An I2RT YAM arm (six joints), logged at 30 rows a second.
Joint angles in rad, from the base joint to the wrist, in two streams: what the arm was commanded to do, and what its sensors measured. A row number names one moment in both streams.
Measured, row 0: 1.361, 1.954, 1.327, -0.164, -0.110, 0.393
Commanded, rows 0 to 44: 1.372, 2.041, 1.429, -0.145, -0.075, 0.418; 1.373, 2.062, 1.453, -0.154, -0.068, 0.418; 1.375, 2.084, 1.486, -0.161, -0.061, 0.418; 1.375, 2.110, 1.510, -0.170, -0.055, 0.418; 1.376, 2.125, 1.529, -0.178, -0.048, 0.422; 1.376, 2.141, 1.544, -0.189, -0.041, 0.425; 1.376, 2.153, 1.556, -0.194, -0.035, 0.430; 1.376, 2.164, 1.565, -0.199, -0.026, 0.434; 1.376, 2.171, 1.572, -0.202, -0.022, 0.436; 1.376, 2.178, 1.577, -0.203, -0.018, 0.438; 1.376, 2.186, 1.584, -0.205, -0.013, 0.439; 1.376, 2.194, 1.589, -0.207, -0.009, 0.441; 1.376, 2.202, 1.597, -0.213, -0.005, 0.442; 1.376, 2.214, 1.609, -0.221, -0.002, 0.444; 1.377, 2.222, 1.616, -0.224, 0.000, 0.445; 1.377, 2.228, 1.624, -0.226, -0.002, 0.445; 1.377, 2.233, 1.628, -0.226, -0.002, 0.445; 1.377, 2.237, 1.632, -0.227, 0.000, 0.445; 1.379, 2.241, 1.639, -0.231, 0.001, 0.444; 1.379, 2.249, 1.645, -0.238, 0.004, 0.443; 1.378, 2.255, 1.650, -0.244, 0.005, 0.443; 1.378, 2.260, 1.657, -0.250, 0.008, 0.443; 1.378, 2.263, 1.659, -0.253, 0.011, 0.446; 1.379, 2.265, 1.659, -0.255, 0.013, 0.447; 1.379, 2.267, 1.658, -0.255, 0.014, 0.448; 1.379, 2.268, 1.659, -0.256, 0.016, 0.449; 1.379, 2.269, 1.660, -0.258, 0.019, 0.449; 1.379, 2.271, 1.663, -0.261, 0.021, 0.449; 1.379, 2.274, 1.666, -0.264, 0.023, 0.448; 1.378, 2.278, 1.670, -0.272, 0.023, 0.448; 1.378, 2.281, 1.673, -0.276, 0.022, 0.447; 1.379, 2.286, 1.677, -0.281, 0.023, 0.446; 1.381, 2.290, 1.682, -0.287, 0.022, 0.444; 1.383, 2.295, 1.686, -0.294, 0.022, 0.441; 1.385, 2.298, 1.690, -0.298, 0.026, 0.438; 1.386, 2.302, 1.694, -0.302, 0.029, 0.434; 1.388, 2.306, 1.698, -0.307, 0.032, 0.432; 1.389, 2.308, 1.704, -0.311, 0.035, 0.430; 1.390, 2.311, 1.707, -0.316, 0.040, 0.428; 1.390, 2.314, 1.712, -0.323, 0.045, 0.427; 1.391, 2.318, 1.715, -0.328, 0.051, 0.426; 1.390, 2.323, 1.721, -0.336, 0.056, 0.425; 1.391, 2.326, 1.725, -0.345, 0.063, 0.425; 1.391, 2.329, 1.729, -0.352, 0.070, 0.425; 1.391, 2.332, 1.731, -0.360, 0.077, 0.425
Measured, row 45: 1.383, 2.292, 1.711, -0.295, 0.034, 0.429
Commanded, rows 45 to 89: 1.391, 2.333, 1.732, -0.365, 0.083, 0.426; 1.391, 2.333, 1.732, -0.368, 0.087, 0.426; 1.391, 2.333, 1.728, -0.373, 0.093, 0.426; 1.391, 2.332, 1.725, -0.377, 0.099, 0.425; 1.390, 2.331, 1.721, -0.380, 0.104, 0.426; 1.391, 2.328, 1.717, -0.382, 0.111, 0.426; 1.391, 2.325, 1.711, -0.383, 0.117, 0.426; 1.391, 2.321, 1.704, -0.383, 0.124, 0.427; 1.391, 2.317, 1.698, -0.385, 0.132, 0.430; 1.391, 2.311, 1.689, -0.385, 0.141, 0.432; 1.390, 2.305, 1.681, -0.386, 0.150, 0.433; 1.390, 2.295, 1.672, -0.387, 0.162, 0.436; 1.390, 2.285, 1.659, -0.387, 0.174, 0.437; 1.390, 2.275, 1.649, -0.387, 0.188, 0.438; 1.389, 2.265, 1.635, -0.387, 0.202, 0.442; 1.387, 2.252, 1.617, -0.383, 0.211, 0.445; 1.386, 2.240, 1.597, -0.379, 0.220, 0.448; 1.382, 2.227, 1.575, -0.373, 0.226, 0.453; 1.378, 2.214, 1.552, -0.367, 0.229, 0.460; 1.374, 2.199, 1.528, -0.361, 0.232, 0.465; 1.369, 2.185, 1.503, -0.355, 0.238, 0.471; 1.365, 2.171, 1.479, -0.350, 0.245, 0.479; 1.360, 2.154, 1.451, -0.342, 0.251, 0.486; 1.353, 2.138, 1.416, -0.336, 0.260, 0.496; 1.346, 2.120, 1.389, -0.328, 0.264, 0.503; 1.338, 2.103, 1.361, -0.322, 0.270, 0.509; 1.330, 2.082, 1.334, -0.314, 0.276, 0.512; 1.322, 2.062, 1.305, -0.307, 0.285, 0.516; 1.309, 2.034, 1.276, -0.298, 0.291, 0.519; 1.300, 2.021, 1.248, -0.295, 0.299, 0.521; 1.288, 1.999, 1.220, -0.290, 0.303, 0.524; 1.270, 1.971, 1.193, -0.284, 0.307, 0.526; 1.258, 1.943, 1.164, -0.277, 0.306, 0.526; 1.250, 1.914, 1.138, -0.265, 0.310, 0.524; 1.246, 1.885, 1.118, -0.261, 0.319, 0.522; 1.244, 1.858, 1.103, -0.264, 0.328, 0.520; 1.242, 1.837, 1.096, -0.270, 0.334, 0.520; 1.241, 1.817, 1.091, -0.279, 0.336, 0.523; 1.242, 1.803, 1.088, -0.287, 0.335, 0.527; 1.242, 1.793, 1.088, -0.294, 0.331, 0.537; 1.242, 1.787, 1.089, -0.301, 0.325, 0.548; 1.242, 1.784, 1.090, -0.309, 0.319, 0.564; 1.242, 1.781, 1.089, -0.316, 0.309, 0.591; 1.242, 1.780, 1.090, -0.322, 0.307, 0.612; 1.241, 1.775, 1.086, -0.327, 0.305, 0.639
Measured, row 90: 1.238, 1.801, 1.085, -0.297, 0.300, 0.550
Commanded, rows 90 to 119: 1.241, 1.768, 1.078, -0.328, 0.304, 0.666; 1.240, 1.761, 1.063, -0.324, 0.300, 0.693; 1.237, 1.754, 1.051, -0.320, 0.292, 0.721; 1.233, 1.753, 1.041, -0.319, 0.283, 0.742; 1.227, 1.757, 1.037, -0.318, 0.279, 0.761; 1.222, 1.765, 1.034, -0.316, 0.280, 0.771; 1.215, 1.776, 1.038, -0.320, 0.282, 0.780; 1.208, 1.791, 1.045, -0.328, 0.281, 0.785; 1.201, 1.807, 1.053, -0.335, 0.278, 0.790; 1.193, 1.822, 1.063, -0.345, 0.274, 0.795; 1.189, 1.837, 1.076, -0.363, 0.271, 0.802; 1.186, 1.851, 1.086, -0.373, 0.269, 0.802; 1.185, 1.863, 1.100, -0.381, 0.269, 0.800; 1.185, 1.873, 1.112, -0.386, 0.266, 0.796; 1.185, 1.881, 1.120, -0.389, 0.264, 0.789; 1.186, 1.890, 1.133, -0.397, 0.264, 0.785; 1.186, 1.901, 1.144, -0.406, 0.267, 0.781; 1.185, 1.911, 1.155, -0.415, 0.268, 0.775; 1.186, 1.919, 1.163, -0.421, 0.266, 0.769; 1.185, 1.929, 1.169, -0.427, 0.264, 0.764; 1.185, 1.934, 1.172, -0.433, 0.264, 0.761; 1.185, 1.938, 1.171, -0.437, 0.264, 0.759; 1.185, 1.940, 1.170, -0.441, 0.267, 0.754; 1.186, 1.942, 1.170, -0.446, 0.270, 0.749; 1.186, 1.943, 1.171, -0.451, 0.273, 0.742; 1.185, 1.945, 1.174, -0.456, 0.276, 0.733; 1.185, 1.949, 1.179, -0.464, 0.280, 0.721; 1.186, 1.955, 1.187, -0.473, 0.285, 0.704; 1.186, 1.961, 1.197, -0.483, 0.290, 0.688; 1.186, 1.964, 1.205, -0.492, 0.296, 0.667
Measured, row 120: 1.189, 1.911, 1.188, -0.419, 0.284, 0.725
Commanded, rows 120 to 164: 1.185, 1.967, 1.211, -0.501, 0.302, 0.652; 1.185, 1.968, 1.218, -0.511, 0.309, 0.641; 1.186, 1.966, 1.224, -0.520, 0.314, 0.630; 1.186, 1.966, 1.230, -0.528, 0.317, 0.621; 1.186, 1.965, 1.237, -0.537, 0.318, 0.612; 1.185, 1.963, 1.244, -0.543, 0.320, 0.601; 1.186, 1.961, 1.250, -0.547, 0.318, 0.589; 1.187, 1.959, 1.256, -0.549, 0.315, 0.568; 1.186, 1.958, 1.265, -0.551, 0.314, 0.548; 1.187, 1.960, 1.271, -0.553, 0.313, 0.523; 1.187, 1.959, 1.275, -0.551, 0.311, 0.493; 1.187, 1.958, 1.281, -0.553, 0.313, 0.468; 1.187, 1.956, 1.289, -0.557, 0.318, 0.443; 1.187, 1.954, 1.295, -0.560, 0.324, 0.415; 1.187, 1.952, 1.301, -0.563, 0.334, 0.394; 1.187, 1.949, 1.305, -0.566, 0.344, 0.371; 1.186, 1.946, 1.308, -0.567, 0.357, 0.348; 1.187, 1.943, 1.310, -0.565, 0.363, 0.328; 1.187, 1.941, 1.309, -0.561, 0.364, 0.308; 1.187, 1.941, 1.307, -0.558, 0.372, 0.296; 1.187, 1.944, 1.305, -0.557, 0.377, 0.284; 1.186, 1.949, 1.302, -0.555, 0.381, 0.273; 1.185, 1.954, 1.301, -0.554, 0.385, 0.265; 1.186, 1.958, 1.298, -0.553, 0.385, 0.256; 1.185, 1.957, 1.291, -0.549, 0.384, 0.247; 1.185, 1.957, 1.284, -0.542, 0.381, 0.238; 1.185, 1.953, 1.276, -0.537, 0.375, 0.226; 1.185, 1.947, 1.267, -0.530, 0.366, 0.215; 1.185, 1.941, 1.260, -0.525, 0.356, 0.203; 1.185, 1.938, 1.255, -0.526, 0.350, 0.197; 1.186, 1.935, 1.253, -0.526, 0.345, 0.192; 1.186, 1.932, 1.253, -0.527, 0.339, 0.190; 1.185, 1.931, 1.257, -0.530, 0.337, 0.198; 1.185, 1.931, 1.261, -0.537, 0.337, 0.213; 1.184, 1.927, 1.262, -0.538, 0.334, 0.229; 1.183, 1.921, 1.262, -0.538, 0.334, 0.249; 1.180, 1.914, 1.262, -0.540, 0.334, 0.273; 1.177, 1.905, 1.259, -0.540, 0.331, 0.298; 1.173, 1.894, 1.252, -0.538, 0.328, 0.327; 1.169, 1.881, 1.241, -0.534, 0.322, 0.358; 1.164, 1.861, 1.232, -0.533, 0.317, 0.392; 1.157, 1.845, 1.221, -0.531, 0.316, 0.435; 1.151, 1.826, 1.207, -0.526, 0.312, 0.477; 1.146, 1.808, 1.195, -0.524, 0.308, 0.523; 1.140, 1.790, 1.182, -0.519, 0.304, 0.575
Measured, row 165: 1.168, 1.884, 1.221, -0.531, 0.319, 0.377
